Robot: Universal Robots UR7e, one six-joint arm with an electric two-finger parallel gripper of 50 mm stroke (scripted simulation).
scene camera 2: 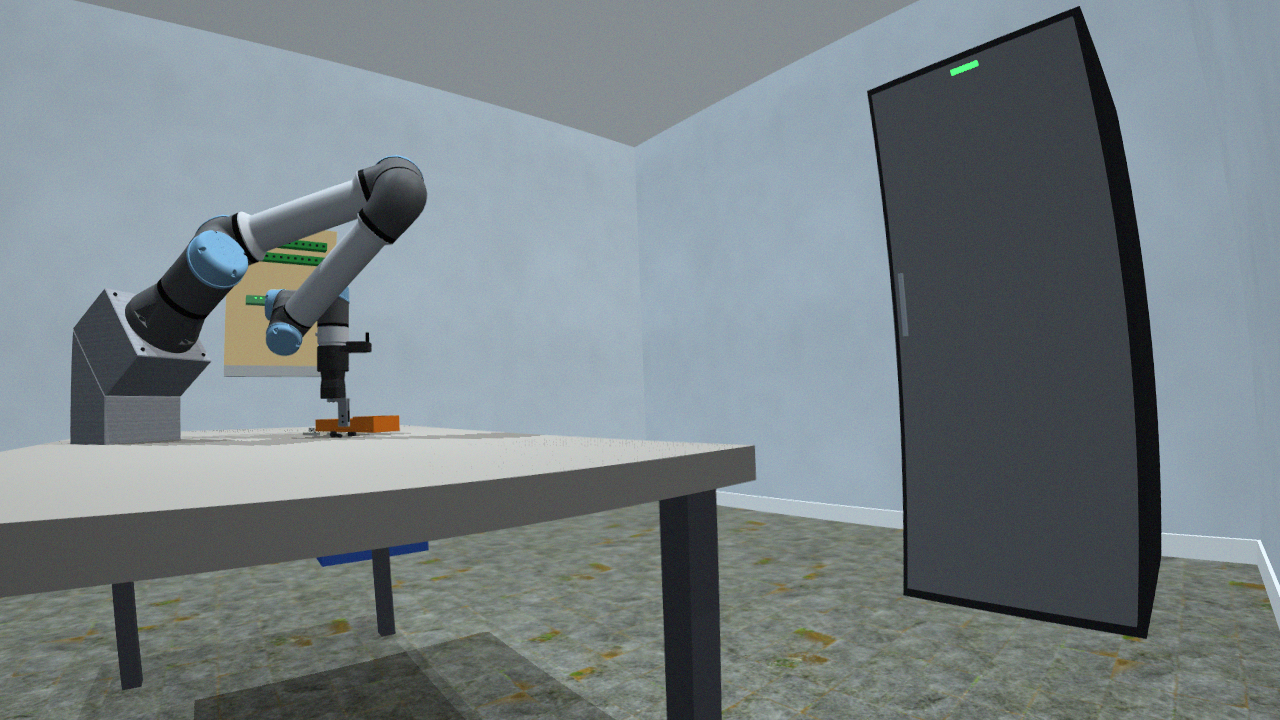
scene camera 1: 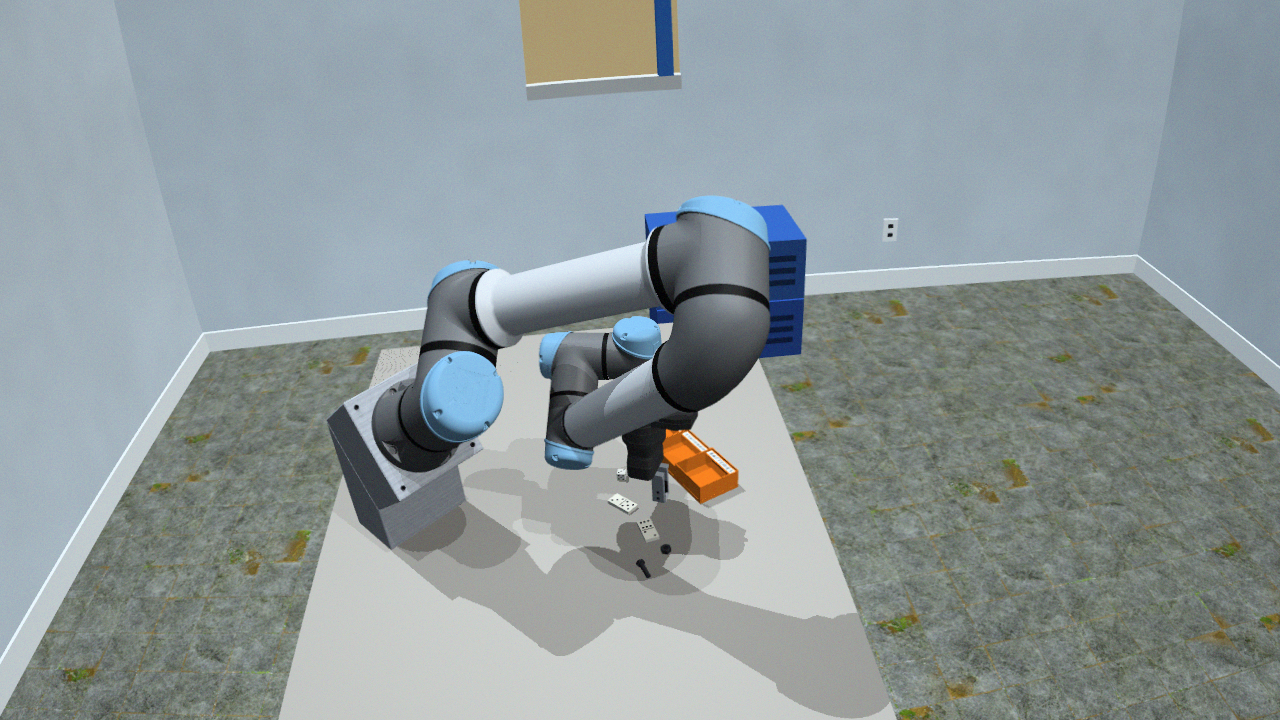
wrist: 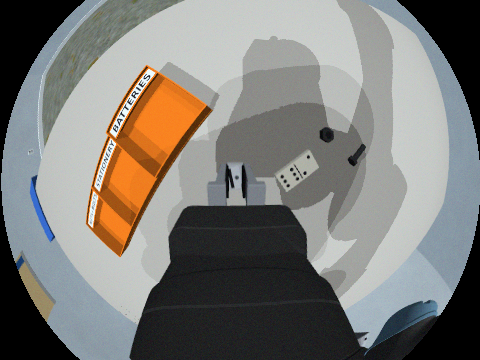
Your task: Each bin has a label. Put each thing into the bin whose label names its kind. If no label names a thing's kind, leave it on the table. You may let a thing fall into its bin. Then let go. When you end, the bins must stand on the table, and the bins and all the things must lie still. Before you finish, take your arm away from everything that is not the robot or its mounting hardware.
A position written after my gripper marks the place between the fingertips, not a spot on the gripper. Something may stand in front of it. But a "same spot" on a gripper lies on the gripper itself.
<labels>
My gripper shows in scene camera 2, in scene camera 1 and in the wrist view [235,174]. One and the same spot on my gripper: [scene camera 1: 658,487] is [scene camera 2: 343,410].
</labels>
